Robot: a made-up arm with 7 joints.
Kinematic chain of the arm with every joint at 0, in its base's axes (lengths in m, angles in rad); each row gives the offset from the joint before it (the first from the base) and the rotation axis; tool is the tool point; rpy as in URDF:
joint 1: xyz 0 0 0 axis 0.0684 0.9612 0.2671
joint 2: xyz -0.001 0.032 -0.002 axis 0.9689 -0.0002 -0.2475
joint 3: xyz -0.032 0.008 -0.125 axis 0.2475 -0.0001 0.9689
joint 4: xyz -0.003 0 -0.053 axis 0.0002 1 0
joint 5: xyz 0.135 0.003 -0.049 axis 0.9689 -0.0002 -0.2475
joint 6: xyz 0.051 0 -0.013 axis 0.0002 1 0
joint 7: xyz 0.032 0 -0.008 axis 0.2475 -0.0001 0.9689
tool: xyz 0 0 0 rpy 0 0.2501 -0.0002
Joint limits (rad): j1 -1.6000..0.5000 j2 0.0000..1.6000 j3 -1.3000..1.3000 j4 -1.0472..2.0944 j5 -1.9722..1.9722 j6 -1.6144..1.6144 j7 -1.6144..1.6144
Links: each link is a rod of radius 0.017 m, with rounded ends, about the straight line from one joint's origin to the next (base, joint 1, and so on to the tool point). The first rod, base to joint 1, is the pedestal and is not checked.
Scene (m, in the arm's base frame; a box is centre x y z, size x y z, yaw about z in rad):
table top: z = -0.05
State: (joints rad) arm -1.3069 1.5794 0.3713 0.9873 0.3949 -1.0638 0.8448
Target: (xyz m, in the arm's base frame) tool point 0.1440 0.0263 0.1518
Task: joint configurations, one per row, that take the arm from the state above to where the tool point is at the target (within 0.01 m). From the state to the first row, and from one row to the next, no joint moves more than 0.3 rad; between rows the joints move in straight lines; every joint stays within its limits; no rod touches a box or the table.
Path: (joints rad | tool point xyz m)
1: -1.3227 1.5188 0.2713 0.6911 0.3929 -1.0819 0.8448 | 0.1620 0.2792 0.2075
2: -1.3385 1.4582 0.1714 0.3949 0.3910 -1.0999 0.8448 | 0.1782 0.2131 0.2160
3: -1.3543 1.3976 0.0714 0.0987 0.3890 -1.1180 0.8448 | 0.1820 0.1438 0.2083
4: -1.3701 1.3370 -0.0285 -0.1975 0.3871 -1.1361 0.8448 | 0.1706 0.0790 0.1859
5: -1.3859 1.2764 -0.1285 -0.4937 0.3851 -1.1541 0.8448 | 0.1440 0.0263 0.1518

